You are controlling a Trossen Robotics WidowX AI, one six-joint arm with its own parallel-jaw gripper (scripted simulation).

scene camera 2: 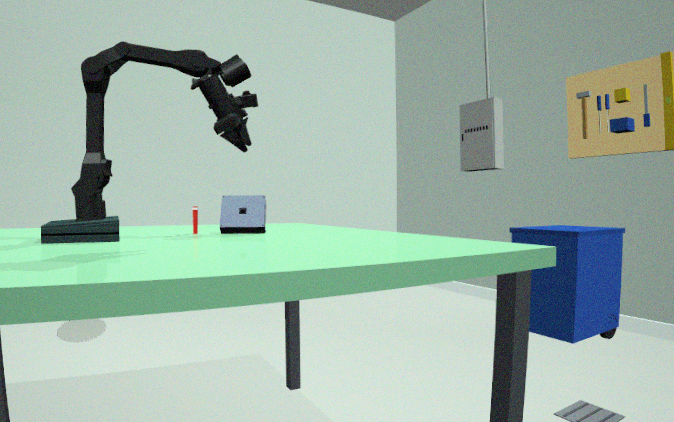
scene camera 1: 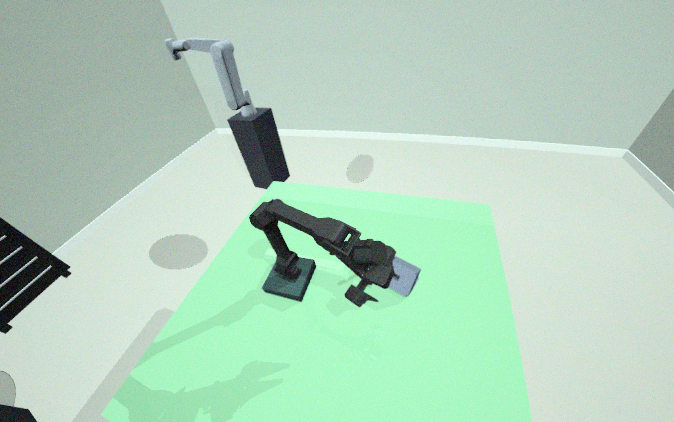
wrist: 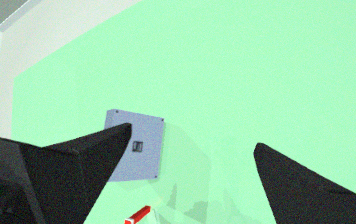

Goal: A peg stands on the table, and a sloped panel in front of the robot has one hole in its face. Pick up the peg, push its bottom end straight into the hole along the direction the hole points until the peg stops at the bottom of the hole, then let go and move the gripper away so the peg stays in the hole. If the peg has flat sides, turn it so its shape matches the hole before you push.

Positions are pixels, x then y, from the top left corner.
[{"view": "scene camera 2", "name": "my gripper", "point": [248,148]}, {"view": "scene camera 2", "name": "panel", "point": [253,222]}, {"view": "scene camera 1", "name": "my gripper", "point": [385,288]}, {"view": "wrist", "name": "my gripper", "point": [193,138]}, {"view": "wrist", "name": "panel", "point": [148,129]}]
